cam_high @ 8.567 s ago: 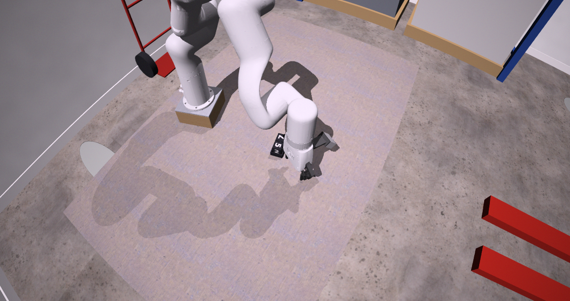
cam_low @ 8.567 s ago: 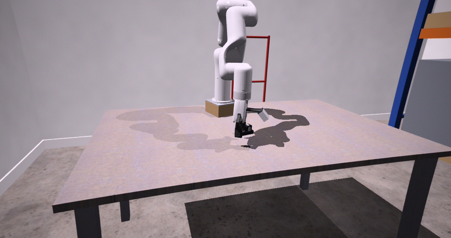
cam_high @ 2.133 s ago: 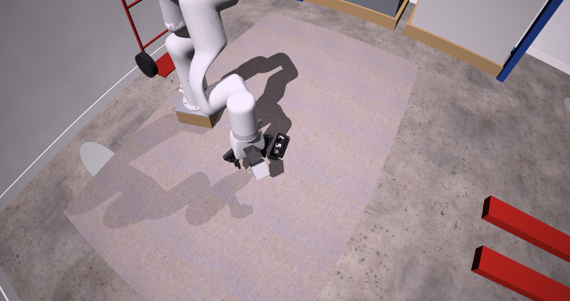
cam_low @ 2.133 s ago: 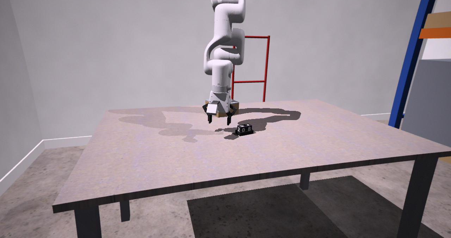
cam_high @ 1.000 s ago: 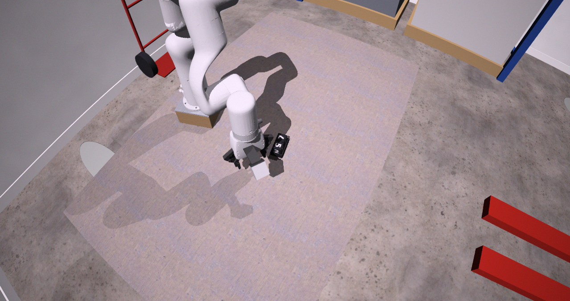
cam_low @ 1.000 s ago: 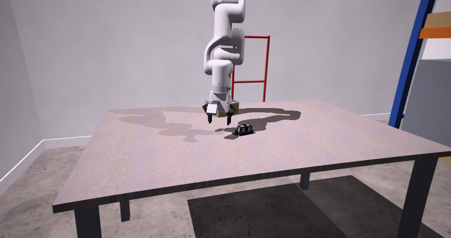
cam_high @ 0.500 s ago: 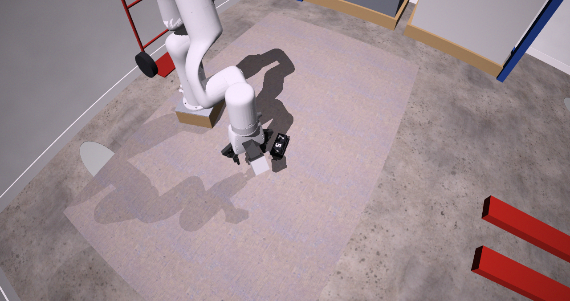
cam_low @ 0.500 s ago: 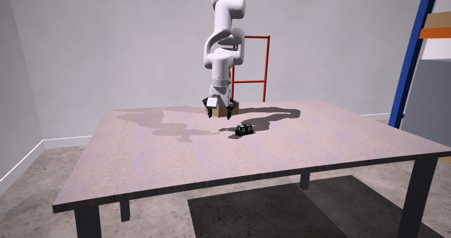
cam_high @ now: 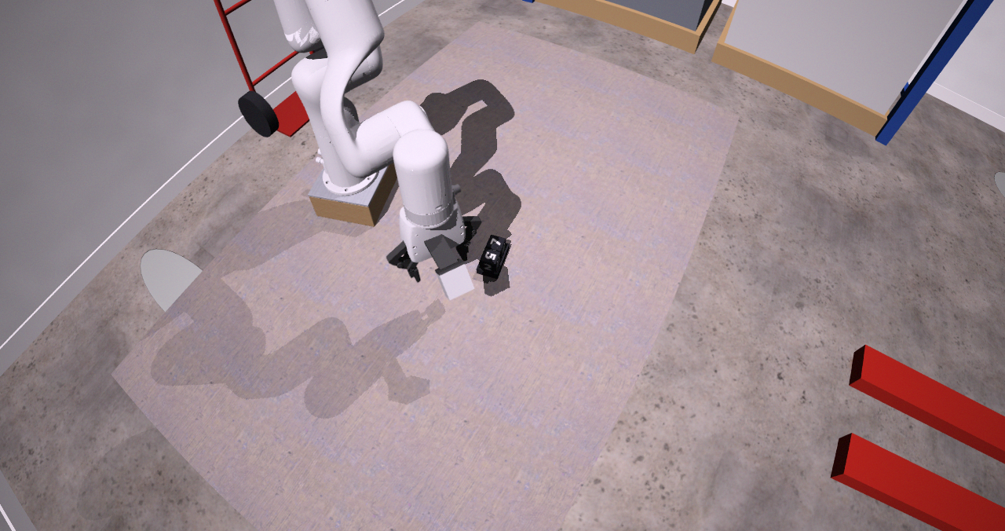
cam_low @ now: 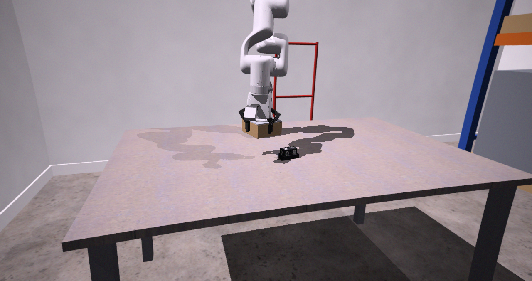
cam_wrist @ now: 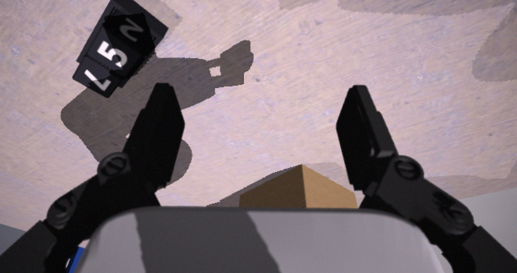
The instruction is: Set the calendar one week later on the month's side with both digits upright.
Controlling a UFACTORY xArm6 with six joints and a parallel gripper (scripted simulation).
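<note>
Right now my hand is 50 mm short of the black tray, 110 mm to the right of it and 100 mm above it.
</note>
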